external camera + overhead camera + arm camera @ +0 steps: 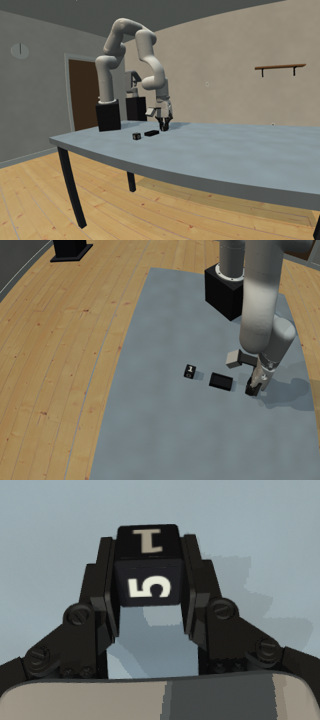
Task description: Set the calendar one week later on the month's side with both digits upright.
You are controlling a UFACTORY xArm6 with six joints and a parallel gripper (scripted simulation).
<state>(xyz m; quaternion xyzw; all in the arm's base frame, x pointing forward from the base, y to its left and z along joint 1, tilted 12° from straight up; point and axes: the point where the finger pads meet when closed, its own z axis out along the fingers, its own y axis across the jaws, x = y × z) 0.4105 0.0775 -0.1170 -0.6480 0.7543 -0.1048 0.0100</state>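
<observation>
Now: the black tray 110 mm to the right of my hand, 20 mm below it and 20 mm behind it.
</observation>
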